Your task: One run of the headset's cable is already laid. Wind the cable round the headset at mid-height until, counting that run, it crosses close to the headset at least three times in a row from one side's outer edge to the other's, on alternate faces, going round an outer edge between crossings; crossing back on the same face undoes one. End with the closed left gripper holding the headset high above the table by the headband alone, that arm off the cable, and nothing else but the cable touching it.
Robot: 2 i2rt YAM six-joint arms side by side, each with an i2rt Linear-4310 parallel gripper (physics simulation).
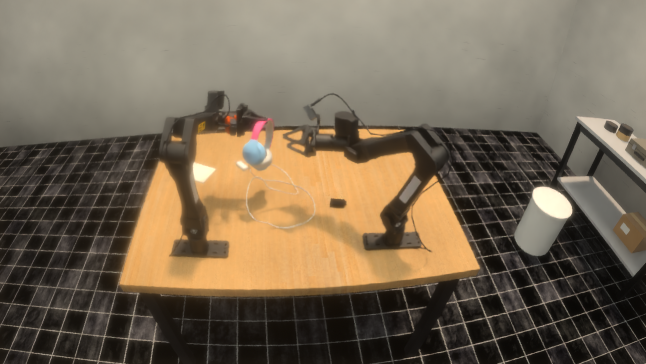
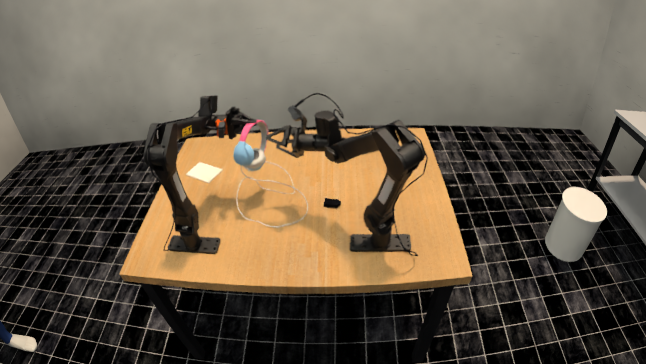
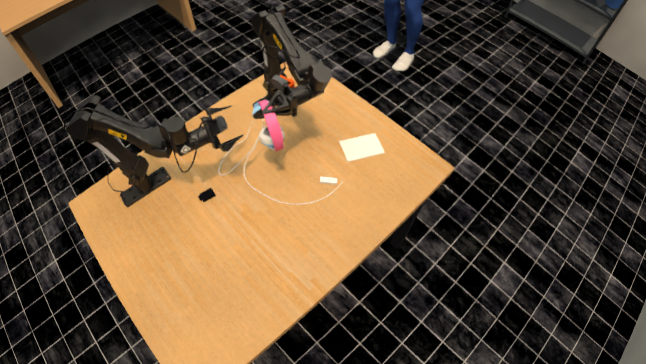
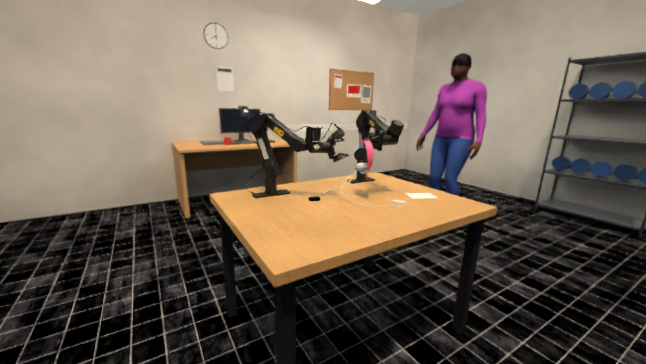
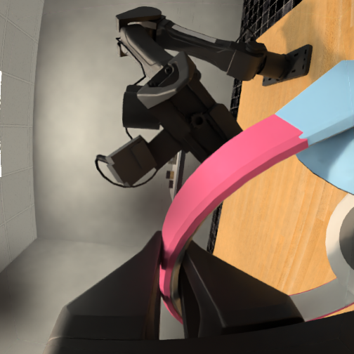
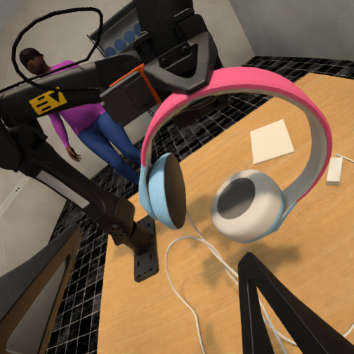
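Where they show: left gripper, between the fingertips: (image 1: 267,121) (image 2: 256,122) (image 3: 263,113) (image 4: 363,141); right gripper, between the fingertips: (image 1: 284,141) (image 2: 271,142) (image 3: 237,120) (image 4: 346,147); left arm's base, origin of its link: (image 1: 200,249) (image 2: 193,245) (image 4: 361,180); right arm's base, origin of its link: (image 1: 392,241) (image 2: 380,243) (image 3: 145,187) (image 4: 271,194).
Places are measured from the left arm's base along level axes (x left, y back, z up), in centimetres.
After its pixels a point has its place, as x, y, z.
Note:
The headset, with a pink headband (image 1: 257,131) @[-20.1, -23.8, 29.7] (image 3: 273,131) @[-23.8, -34.5, 27.7] (image 6: 260,80), a blue cup (image 1: 254,152) @[-19.3, -19.1, 24.7] (image 2: 243,153) @[-19.8, -19.1, 24.8] (image 6: 165,192) and a white cup (image 6: 250,206), hangs above the table. My left gripper (image 5: 168,239) is shut on the headband's top. The white cable (image 1: 280,228) @[-27.1, -10.2, 0.5] (image 2: 277,226) @[-29.3, -10.4, 0.3] (image 3: 295,204) @[-25.9, -45.1, 0.2] leaves the blue cup and lies in loops below; I cannot make out a run across the headset. Its white plug (image 3: 328,180) @[-11.3, -45.8, 1.2] (image 6: 334,171) lies on the table. My right gripper (image 1: 289,140) @[-28.9, -22.5, 26.6] (image 3: 236,121) @[-28.9, -22.5, 26.6] (image 6: 166,246) is open and empty, beside the headset and apart from it.
A white paper sheet (image 1: 204,172) @[4.8, -41.7, 0.5] (image 3: 361,147) @[8.5, -42.8, 0.5] (image 6: 271,141) lies beyond the headset on the table (image 1: 320,260) @[-39.4, 4.3, 0.0]. A small black block (image 1: 338,203) @[-47.7, -20.8, 1.5] (image 2: 332,203) @[-47.8, -20.9, 1.5] (image 3: 207,194) @[-47.3, -22.1, 1.5] lies between the loops and the right arm's base (image 1: 392,241) @[-62.9, 0.5, 3.3]. A person (image 4: 460,110) stands behind the left arm.

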